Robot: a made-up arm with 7 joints. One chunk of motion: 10 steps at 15 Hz.
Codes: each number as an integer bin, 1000 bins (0 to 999) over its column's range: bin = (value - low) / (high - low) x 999, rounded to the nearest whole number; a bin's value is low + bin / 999 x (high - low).
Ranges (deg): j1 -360.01..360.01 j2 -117.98..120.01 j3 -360.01..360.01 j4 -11..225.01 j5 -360.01..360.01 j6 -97.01..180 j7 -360.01..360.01
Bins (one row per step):
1: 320 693 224 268 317 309 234
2: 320 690 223 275 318 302 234
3: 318 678 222 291 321 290 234
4: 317 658 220 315 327 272 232
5: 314 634 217 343 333 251 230
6: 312 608 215 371 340 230 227
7: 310 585 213 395 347 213 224
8: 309 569 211 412 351 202 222
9: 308 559 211 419 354 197 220
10: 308 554 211 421 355 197 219
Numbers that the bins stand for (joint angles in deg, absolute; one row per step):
1: -129.37 47.11 -198.56 52.31 -131.54 -11.33 -191.36
2: -129.37 46.40 -199.28 53.97 -130.81 -13.27 -191.36
3: -130.81 43.54 -200.01 57.75 -128.65 -16.60 -191.36
4: -131.54 38.77 -201.45 63.42 -124.33 -21.59 -192.80
5: -133.70 33.06 -203.61 70.03 -120.00 -27.41 -194.24
6: -135.14 26.86 -205.05 76.65 -114.96 -33.23 -196.40
7: -136.58 21.38 -206.49 82.32 -109.91 -37.95 -198.56
8: -137.30 17.57 -207.93 86.33 -107.03 -41.00 -200.01
9: -138.02 15.19 -207.93 87.99 -104.87 -42.38 -201.45
10: -138.02 14.00 -207.93 88.46 -104.15 -42.38 -202.17

